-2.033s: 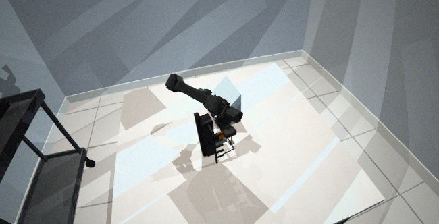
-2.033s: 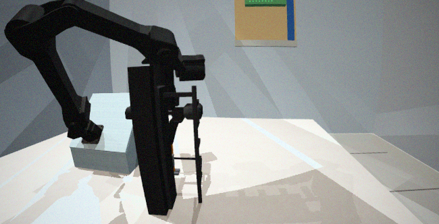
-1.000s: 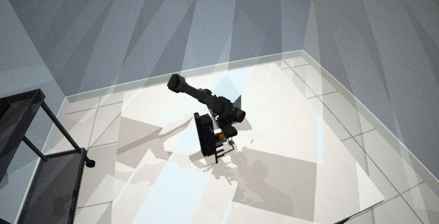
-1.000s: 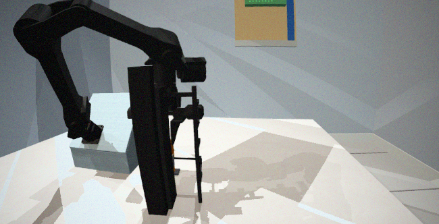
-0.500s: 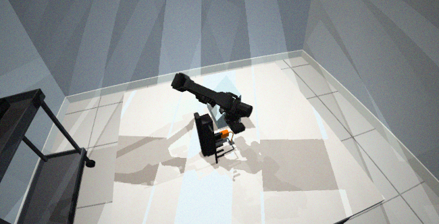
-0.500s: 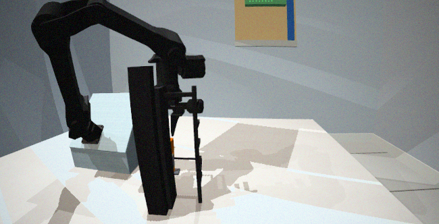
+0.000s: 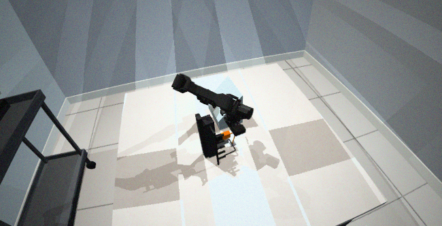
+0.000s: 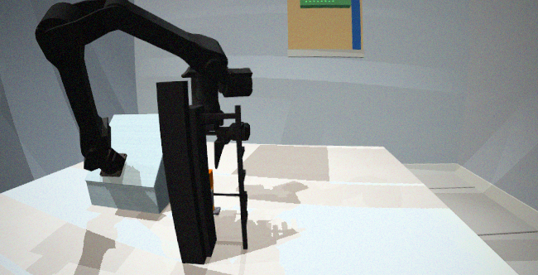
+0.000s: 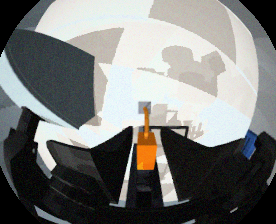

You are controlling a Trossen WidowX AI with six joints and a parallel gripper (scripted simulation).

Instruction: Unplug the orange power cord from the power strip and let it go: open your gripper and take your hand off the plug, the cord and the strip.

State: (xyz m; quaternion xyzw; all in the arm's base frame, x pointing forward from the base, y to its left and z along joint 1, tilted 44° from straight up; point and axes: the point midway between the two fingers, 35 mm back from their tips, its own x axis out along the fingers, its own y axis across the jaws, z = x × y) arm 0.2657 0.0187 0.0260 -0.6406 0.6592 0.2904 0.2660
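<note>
The orange plug is 1 cm ahead of my gripper tip and 6 cm to the right of it. The rest, counted from my gripper tip: black power strip 1 cm ahead, 14 cm to the right, 2 cm above; thin black rack 9 cm ahead, 13 cm to the right, 2 cm above.
</note>
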